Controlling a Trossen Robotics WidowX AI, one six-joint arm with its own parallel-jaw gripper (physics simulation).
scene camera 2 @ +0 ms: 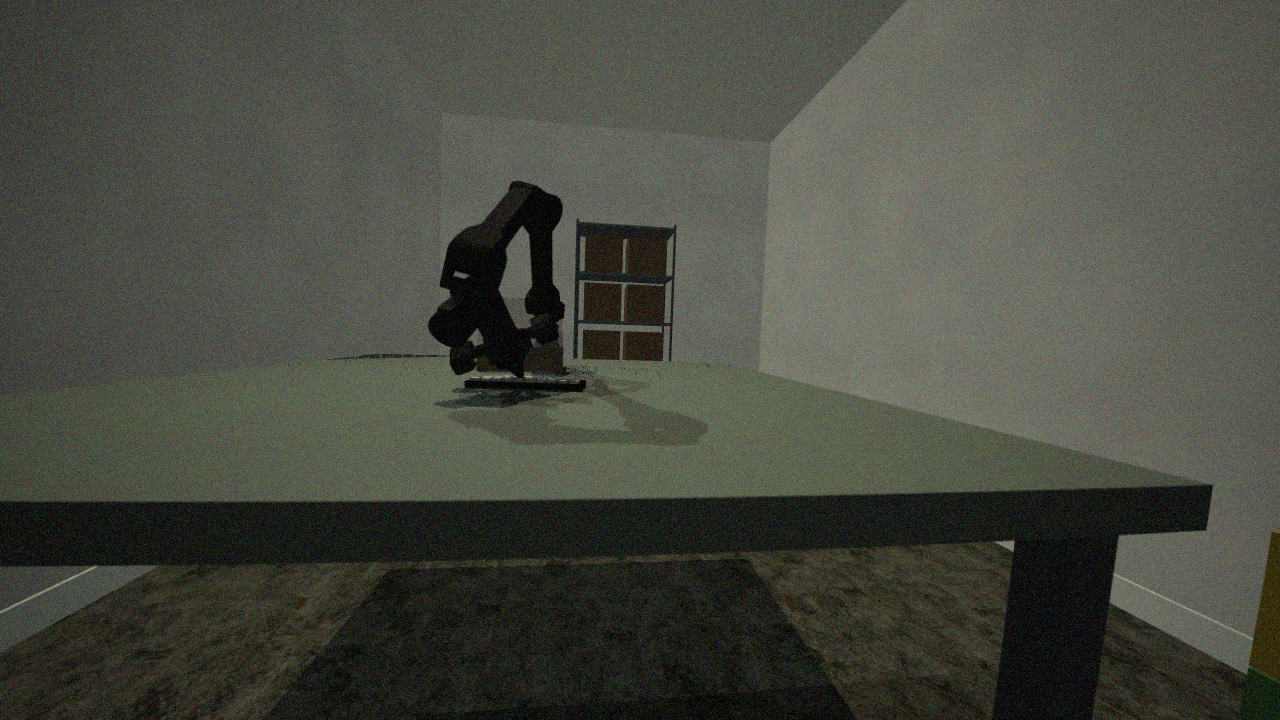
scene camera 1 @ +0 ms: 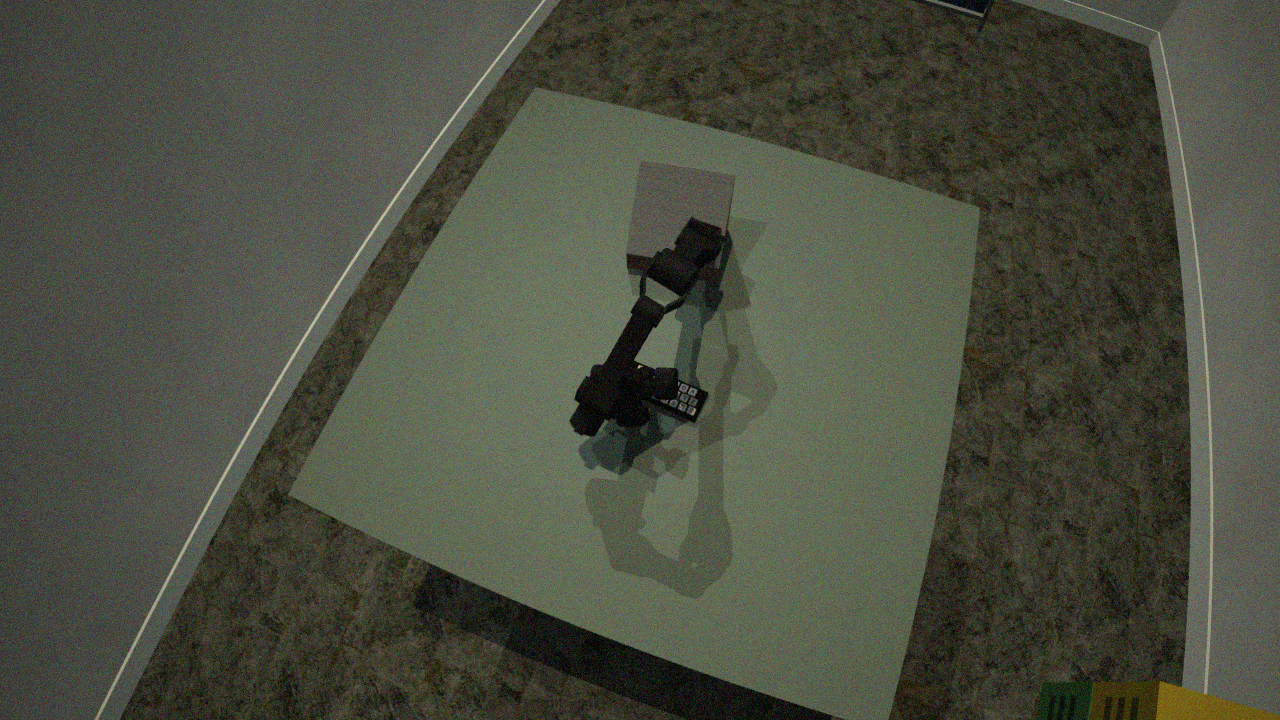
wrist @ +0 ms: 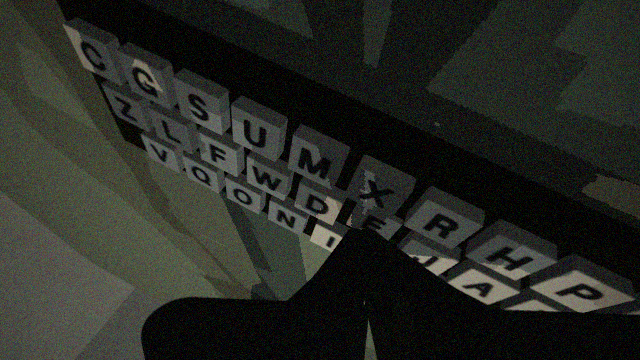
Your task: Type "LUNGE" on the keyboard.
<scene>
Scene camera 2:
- my gripper: 521, 377
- black keyboard: 511, 382
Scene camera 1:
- my gripper: 651, 379
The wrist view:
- my gripper: 359, 240
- black keyboard: 318, 162
</scene>
